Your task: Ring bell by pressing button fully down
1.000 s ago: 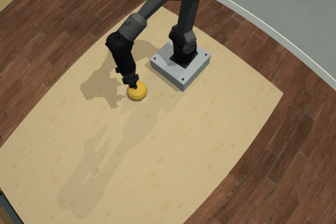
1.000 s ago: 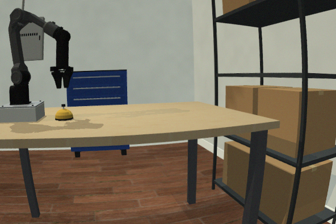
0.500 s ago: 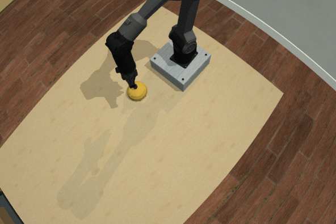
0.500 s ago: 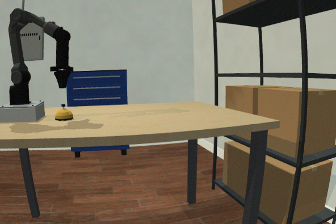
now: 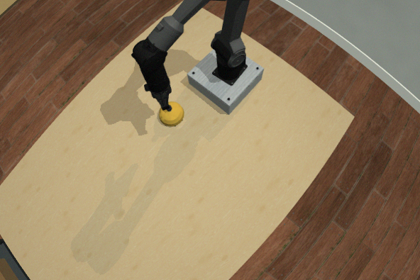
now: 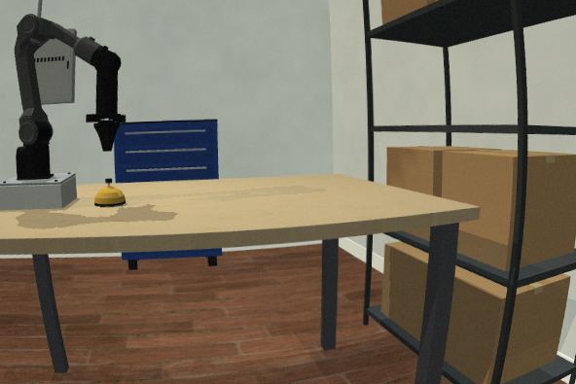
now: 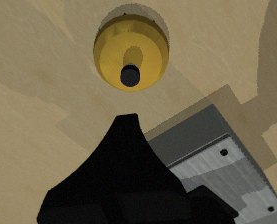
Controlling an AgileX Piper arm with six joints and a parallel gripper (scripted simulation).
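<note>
My gripper is now 9 cm above the button. From my hand the other things lie so: yellow dome bell (10 cm below).
</note>
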